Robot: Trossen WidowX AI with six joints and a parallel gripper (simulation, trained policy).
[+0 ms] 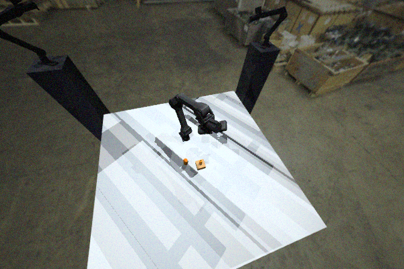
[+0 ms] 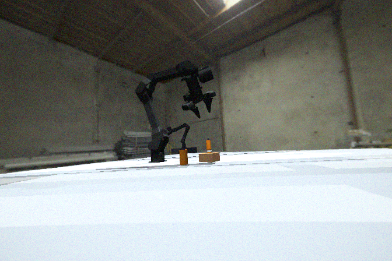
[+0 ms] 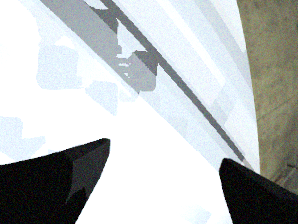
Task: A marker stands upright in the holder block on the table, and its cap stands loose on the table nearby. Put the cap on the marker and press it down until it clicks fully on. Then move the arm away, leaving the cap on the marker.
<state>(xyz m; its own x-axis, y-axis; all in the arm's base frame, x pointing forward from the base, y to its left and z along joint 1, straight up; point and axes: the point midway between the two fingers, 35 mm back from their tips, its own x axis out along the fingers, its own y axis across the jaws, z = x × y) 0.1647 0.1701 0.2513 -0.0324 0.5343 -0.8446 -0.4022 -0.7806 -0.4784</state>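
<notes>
My gripper tip is 6 cm short of the orange cap, 24 cm to the left of it and 20 cm above it. Round my gripper tip: tan holder block 11 cm ahead, 14 cm to the right, 21 cm below; then orange marker 11 cm ahead, 14 cm to the right, 15 cm below.
</notes>
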